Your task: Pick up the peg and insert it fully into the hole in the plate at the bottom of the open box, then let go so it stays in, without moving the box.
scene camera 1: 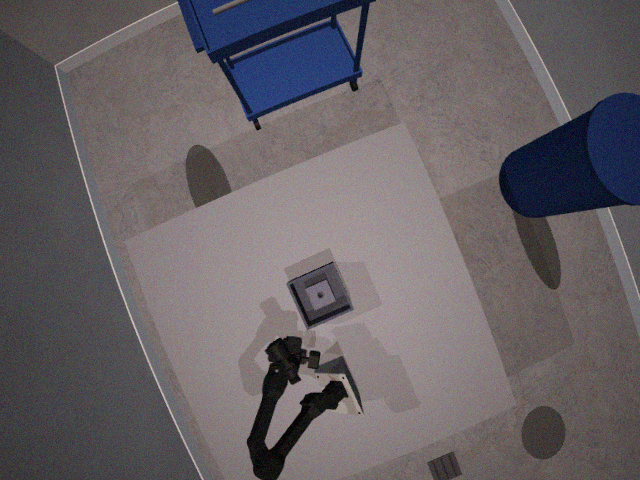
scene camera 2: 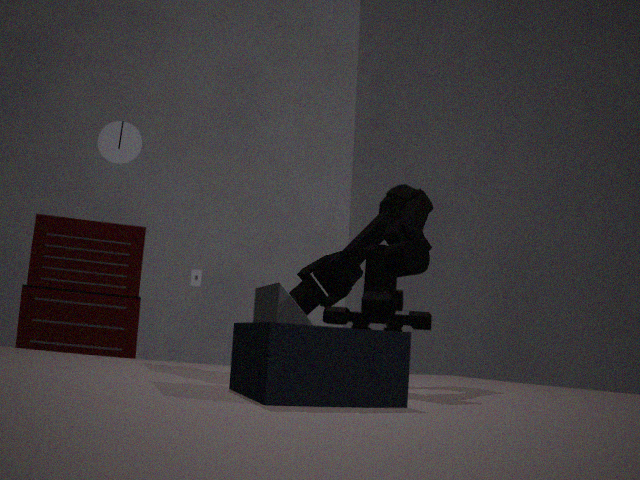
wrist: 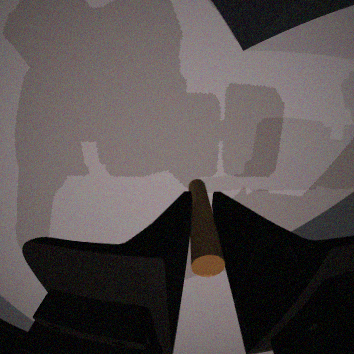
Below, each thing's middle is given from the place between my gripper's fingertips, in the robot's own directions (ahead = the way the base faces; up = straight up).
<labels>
I see the brown peg [wrist: 206,257] 1 cm behind my hand and 1 cm to the left of it. The rest, counted from my hand: dark box [scene camera 2: 278,364] 16 cm ahead, 17 cm to the right, 1 cm above.
</labels>
